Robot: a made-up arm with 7 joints.
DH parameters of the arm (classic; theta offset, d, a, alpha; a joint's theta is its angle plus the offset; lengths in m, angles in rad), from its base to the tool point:
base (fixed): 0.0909 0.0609 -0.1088 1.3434
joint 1: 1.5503 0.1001 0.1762 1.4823
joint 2: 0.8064 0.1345 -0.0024 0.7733
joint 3: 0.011 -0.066 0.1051 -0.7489
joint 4: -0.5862 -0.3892 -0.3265 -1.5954
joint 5: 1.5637 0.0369 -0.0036 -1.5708
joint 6: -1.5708 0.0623 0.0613 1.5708
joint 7: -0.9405 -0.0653 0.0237 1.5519
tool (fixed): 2.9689 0.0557 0 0
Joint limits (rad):
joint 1: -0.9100..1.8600
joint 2: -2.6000..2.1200
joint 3: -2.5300..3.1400
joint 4: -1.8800..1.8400
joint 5: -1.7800..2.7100
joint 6: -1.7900..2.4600
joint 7: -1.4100..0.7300
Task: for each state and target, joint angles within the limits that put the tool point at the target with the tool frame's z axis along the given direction. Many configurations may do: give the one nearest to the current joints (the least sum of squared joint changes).
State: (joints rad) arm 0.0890 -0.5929 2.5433 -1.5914 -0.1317 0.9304 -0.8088
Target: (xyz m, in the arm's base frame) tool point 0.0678 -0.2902 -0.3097 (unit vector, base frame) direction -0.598 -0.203 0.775
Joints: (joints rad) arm 0.7569 0.0743 2.8534 -1.5849 0.3822 0.7139 -0.0947
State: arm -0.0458 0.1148 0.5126 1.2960 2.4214 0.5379 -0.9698
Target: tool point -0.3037 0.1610 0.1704 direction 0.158 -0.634 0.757
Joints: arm 0.0977 0.2354 -0.1803 1.1993 2.1252 0.7275 -1.3732
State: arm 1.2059 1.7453 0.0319 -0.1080 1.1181 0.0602 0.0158
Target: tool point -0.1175 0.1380 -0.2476 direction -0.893 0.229 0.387
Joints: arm 1.1561 1.2455 -0.1789 -0.3069 1.2988 0.2716 -0.4934
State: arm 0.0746 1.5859 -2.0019 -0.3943 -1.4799 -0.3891 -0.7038
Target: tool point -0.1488 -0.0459 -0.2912 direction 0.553 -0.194 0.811
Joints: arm 0.8854 0.7265 -2.3467 -0.7644 -1.4453 -0.4864 -0.1848
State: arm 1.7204 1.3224 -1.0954 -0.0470 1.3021 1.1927 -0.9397
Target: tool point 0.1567 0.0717 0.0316 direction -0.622 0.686 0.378
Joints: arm 1.6773 0.9939 -1.6993 -0.0084 1.7819 0.5576 -0.6294
